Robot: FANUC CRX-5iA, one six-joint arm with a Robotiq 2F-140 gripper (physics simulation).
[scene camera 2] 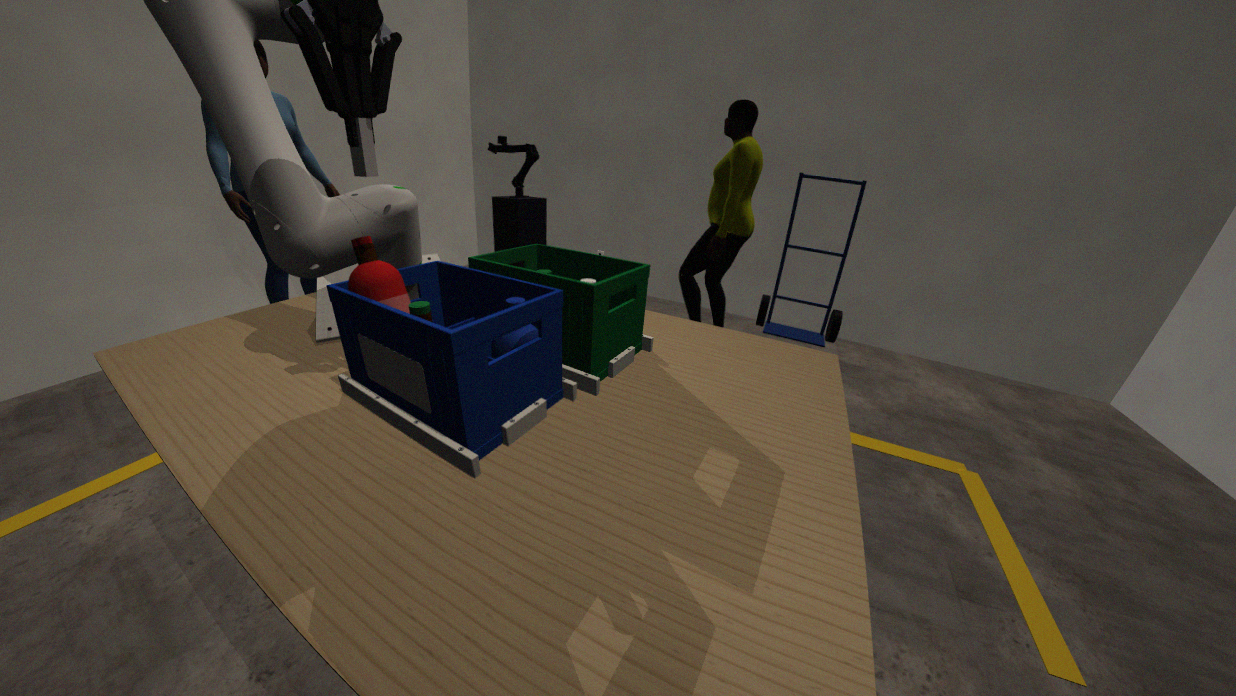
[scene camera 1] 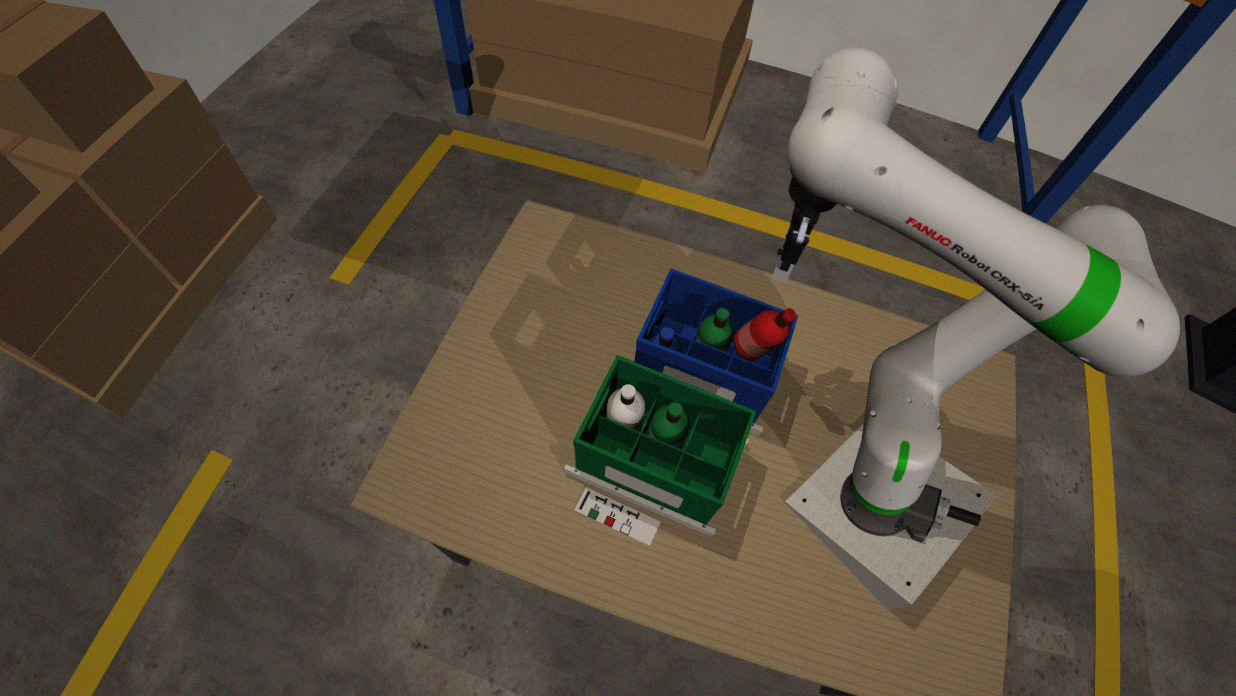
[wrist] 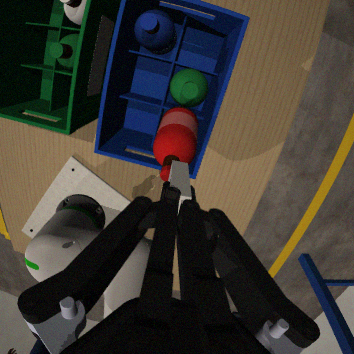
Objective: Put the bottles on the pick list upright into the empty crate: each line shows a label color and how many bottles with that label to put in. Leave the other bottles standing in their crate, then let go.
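Frame: origin at the arm's base, x ahead, y left, z up, level; metres.
Seen in the pictures: gripper, fingertip midpoint: [scene camera 2: 366, 176] [scene camera 1: 779, 278] [wrist: 176, 173]; arm's base at its link origin: [scene camera 1: 878, 501] [wrist: 80, 217].
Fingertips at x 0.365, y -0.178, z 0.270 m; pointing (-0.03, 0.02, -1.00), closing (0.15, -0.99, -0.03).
Pixels of each thing's top centre, then the offset from my fingertips to it. Level surfaces: height alone.
- blue crate at its top centre: [scene camera 2: 441, 286] [wrist: 162, 86] [scene camera 1: 720, 326] dx +0.063, dy +0.052, dz -0.142 m
- red bottle at its top centre: [wrist: 172, 162] [scene camera 2: 369, 237] [scene camera 1: 779, 308] dx -0.023, dy +0.001, dz -0.079 m
- green-label bottle at its top centre: [scene camera 2: 419, 304] [wrist: 189, 90] [scene camera 1: 723, 313] dx +0.072, dy +0.011, dz -0.154 m
- blue bottle at its top centre: [scene camera 2: 515, 299] [wrist: 148, 21] [scene camera 1: 667, 332] dx +0.150, dy +0.107, dz -0.154 m
- green crate at its top centre: [scene camera 1: 667, 426] [scene camera 2: 559, 260] [wrist: 30, 45] dx +0.066, dy +0.286, dz -0.142 m
- white bottle at its top centre: [scene camera 1: 628, 390] dx +0.159, dy +0.253, dz -0.154 m
- green bottle at its top centre: [scene camera 1: 675, 408] [wrist: 55, 49] dx +0.068, dy +0.244, dz -0.154 m
- pick list at its top centre: [scene camera 1: 617, 515] dx +0.081, dy +0.428, dz -0.315 m
- wooden table at its surface level: dz -0.317 m
My gripper [scene camera 1: 781, 273] [scene camera 2: 365, 164] [wrist: 176, 173] is shut and empty, above and behind the blue crate [scene camera 1: 759, 399] [scene camera 2: 518, 371] [wrist: 220, 101]. In that crate's back right compartment, as scene camera 1 shows it, a red bottle [scene camera 1: 762, 335] [scene camera 2: 377, 280] [wrist: 175, 142] leans with its neck over the end rim. A green-label bottle [scene camera 1: 714, 330] [scene camera 2: 420, 309] [wrist: 189, 87] and a blue bottle [scene camera 1: 666, 337] [wrist: 154, 30] stand there too. The green crate [scene camera 1: 709, 499] [scene camera 2: 588, 332] holds a white bottle [scene camera 1: 626, 406] and a green bottle [scene camera 1: 669, 423], both upright.
The pick list [scene camera 1: 616, 516] shows one green, one red and one white. White rails [scene camera 2: 415, 425] edge the crates on the wooden table [scene camera 1: 484, 415]. The robot's base plate [scene camera 1: 899, 561] stands to the right. A person in yellow [scene camera 2: 735, 190] stands beyond the table.
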